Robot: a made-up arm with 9 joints. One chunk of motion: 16 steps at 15 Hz.
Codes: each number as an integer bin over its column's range. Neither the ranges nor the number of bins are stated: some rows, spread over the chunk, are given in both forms.
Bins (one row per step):
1: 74 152 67 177 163 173 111 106 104
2: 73 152 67 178 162 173 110 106 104
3: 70 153 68 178 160 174 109 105 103
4: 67 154 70 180 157 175 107 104 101
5: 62 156 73 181 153 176 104 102 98
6: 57 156 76 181 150 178 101 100 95
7: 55 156 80 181 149 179 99 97 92
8: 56 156 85 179 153 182 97 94 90
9: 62 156 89 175 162 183 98 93 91
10: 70 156 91 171 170 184 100 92 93
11: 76 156 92 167 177 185 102 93 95
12: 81 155 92 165 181 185 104 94 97
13: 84 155 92 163 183 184 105 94 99
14: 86 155 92 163 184 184 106 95 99
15: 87 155 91 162 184 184 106 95 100
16: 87 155 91 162 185 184 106 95 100
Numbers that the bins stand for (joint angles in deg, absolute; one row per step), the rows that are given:
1: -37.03 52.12 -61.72 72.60 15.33 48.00 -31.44 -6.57 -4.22
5: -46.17 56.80 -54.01 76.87 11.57 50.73 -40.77 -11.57 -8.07
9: -46.17 56.80 -33.44 70.46 14.95 57.10 -48.76 -22.84 -12.57
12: -31.70 55.63 -29.59 59.79 22.08 58.92 -40.77 -21.59 -8.72
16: -27.13 55.63 -30.87 56.59 23.58 58.01 -38.10 -20.33 -6.79
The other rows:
2: -37.79 52.12 -61.72 73.67 14.95 48.00 -32.77 -6.57 -4.22
3: -40.08 53.29 -60.43 73.67 14.20 48.91 -34.10 -7.82 -4.86
4: -42.36 54.46 -57.86 75.80 13.08 49.82 -36.77 -9.07 -6.14
6: -49.98 56.80 -50.15 76.87 10.45 52.55 -44.76 -14.08 -10.00
7: -51.50 56.80 -45.01 76.87 10.07 53.46 -47.43 -17.83 -11.93
8: -50.74 56.80 -38.58 74.73 11.57 56.19 -50.09 -21.59 -13.21
10: -40.08 56.80 -30.87 66.19 17.95 58.01 -46.10 -24.09 -11.29
11: -35.51 56.80 -29.59 61.92 20.58 58.92 -43.43 -22.84 -10.00
13: -29.41 55.63 -29.59 57.66 22.83 58.01 -39.43 -21.59 -7.43
14: -27.89 55.63 -29.59 57.66 23.21 58.01 -38.10 -20.33 -7.43
15: -27.13 55.63 -30.87 56.59 23.21 58.01 -38.10 -20.33 -6.79

